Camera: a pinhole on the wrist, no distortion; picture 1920 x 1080 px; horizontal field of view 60.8 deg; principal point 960.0 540.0 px. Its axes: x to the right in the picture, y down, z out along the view. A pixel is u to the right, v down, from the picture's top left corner.
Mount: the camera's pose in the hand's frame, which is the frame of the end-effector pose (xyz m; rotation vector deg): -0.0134 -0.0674 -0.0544 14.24 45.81 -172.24
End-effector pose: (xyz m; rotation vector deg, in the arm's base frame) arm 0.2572 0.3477 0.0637 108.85 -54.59 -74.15
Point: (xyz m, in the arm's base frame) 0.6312 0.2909 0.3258
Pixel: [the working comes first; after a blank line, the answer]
In the camera's frame: 0.0351 -0.0183 -0.4408

behind the camera
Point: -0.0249 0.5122 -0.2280
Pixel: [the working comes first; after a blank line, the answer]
In the camera's frame: -0.0114 -0.0226 0.4446

918 457
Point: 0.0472 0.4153 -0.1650
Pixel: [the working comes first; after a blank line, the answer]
In the camera's frame: -0.0658 -0.0570 0.3245

628 253
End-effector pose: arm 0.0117 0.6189 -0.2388 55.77 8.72 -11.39
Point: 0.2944 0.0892 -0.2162
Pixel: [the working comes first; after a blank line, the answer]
In the camera's frame: -0.4163 -0.1150 0.4622

outside the picture
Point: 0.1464 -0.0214 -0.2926
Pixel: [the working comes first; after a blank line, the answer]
In the camera's frame: -0.3117 -0.0076 0.5945

102 519
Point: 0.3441 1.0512 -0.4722
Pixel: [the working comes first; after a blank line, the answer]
In the camera's frame: -0.2687 0.0596 -0.5079

behind the camera
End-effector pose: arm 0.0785 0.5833 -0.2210 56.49 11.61 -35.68
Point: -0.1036 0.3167 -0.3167
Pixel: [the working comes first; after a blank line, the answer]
In the camera's frame: -0.0563 0.0649 0.3109

664 881
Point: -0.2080 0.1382 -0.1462
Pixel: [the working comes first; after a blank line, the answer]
In the camera's frame: -0.0109 -0.0574 0.5450

927 368
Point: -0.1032 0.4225 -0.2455
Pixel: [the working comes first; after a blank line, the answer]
In the camera's frame: 0.0249 0.0035 0.2341

1134 564
